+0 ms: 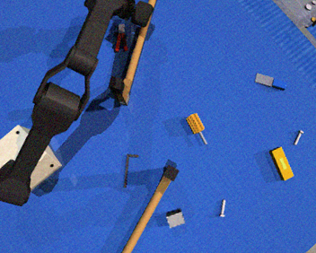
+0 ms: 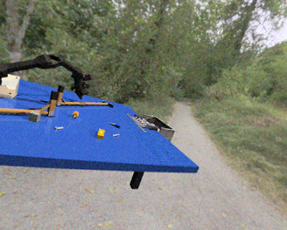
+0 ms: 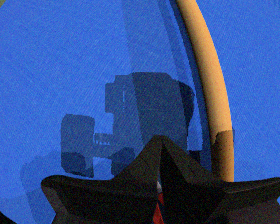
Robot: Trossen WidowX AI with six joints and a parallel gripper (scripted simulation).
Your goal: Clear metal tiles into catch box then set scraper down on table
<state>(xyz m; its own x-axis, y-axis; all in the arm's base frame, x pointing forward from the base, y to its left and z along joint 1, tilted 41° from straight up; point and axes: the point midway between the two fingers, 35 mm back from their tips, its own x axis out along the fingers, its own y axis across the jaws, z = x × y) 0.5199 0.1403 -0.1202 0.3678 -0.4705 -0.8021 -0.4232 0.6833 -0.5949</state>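
My gripper tip is now 50 mm short of the long scraper, 30 mm to the left of it and 30 mm below it. The rest, counted from my gripper tip: black hex key 270 mm behind, 360 mm to the right, 30 mm below; then red-handled tool 60 mm behind, 40 mm to the right, 30 mm below; then orange-handled tool 70 mm behind, 390 mm to the right, 20 mm below.
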